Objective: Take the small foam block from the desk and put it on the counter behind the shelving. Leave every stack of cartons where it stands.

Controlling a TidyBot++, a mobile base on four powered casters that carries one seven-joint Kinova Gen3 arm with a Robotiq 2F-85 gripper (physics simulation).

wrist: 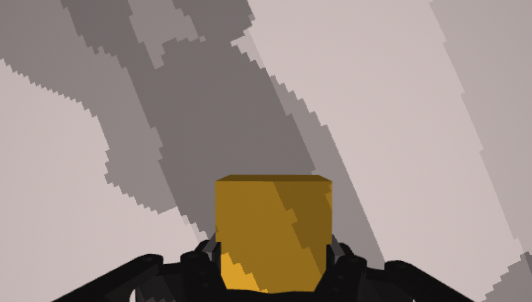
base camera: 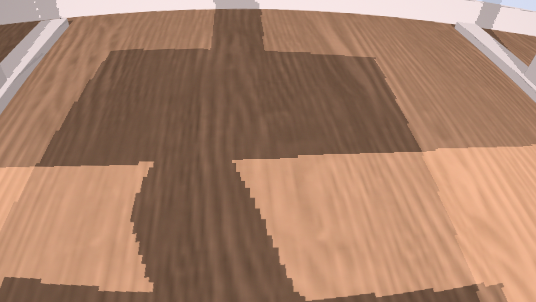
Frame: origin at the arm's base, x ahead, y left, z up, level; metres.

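Seen in the pictures: gripper, between the fingertips: (wrist: pixel 273 249).
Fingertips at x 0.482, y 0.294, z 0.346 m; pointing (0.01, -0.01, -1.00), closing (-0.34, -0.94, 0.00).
Observation:
A point is followed by its place in that frame.
The small foam block (wrist: pixel 272 225) {x 0.501, y 0.288, z 0.369 m}, a yellow-orange block, is at the lower middle of the wrist view. My gripper (wrist: pixel 273 249) {x 0.482, y 0.294, z 0.346 m} is shut on it, with one black finger against its left side and one against its right side. The block's near end is hidden by the gripper's body. Below it is the pale pinkish-grey desk top (wrist: pixel 400 100) {x 0.542, y 0.183, z 0.324 m}, crossed by shadows. Whether the block still touches the desk top I cannot tell. The gripper and the block do not show in the base camera view. The counter, the shelving and the cartons cannot be made out in either view.
In the base camera view a wood-grain floor (base camera: pixel 350 215) {x 0.332, y -0.128, z -0.397 m} with dark shadows stretches ahead. A pale bar (base camera: pixel 135 6) {x 0.991, y 0.349, z -0.379 m} runs across the far end. Pale slanting supports stand at the left (base camera: pixel 32 55) and at the right (base camera: pixel 500 57).

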